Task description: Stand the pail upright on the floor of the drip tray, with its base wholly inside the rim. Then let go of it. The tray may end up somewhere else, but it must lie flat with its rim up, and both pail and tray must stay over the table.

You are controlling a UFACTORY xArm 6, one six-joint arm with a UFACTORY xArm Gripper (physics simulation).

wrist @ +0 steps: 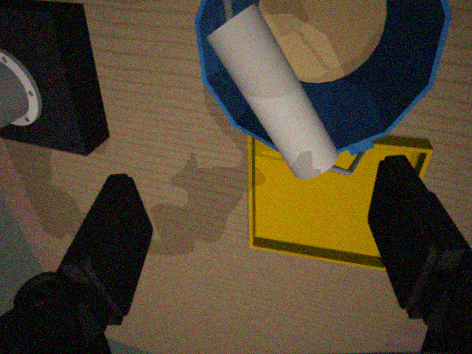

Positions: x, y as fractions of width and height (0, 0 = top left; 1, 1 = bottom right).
Observation:
In view: my gripper (0.54, 0.55) and a yellow drip tray (0.69, 0.61).

